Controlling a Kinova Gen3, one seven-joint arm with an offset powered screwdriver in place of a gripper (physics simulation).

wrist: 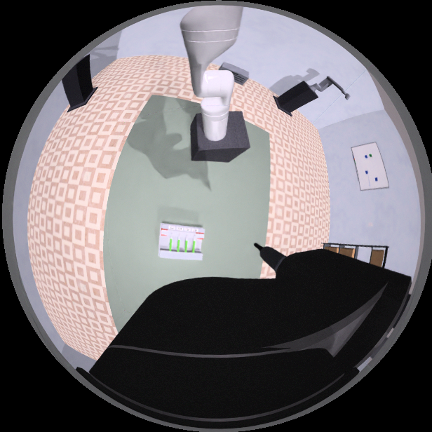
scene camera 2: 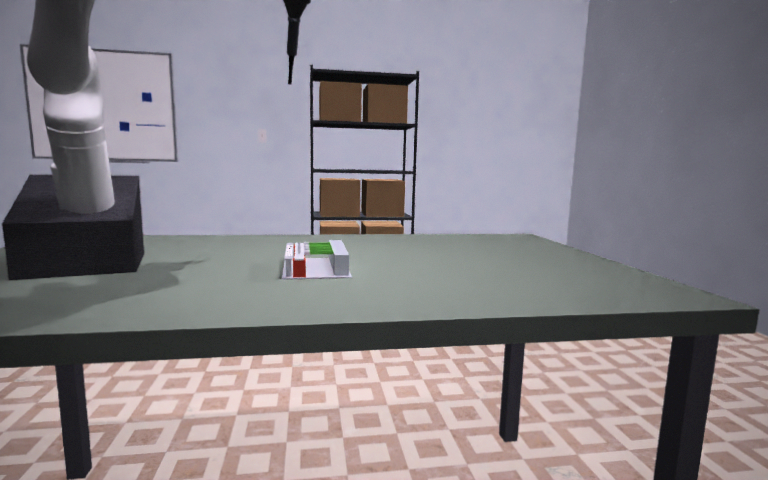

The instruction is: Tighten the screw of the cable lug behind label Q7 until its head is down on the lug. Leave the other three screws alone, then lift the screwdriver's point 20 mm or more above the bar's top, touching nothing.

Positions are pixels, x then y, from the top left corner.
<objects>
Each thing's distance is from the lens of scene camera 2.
base plate [scene camera 2: 316, 268]: 1.02 m
</objects>
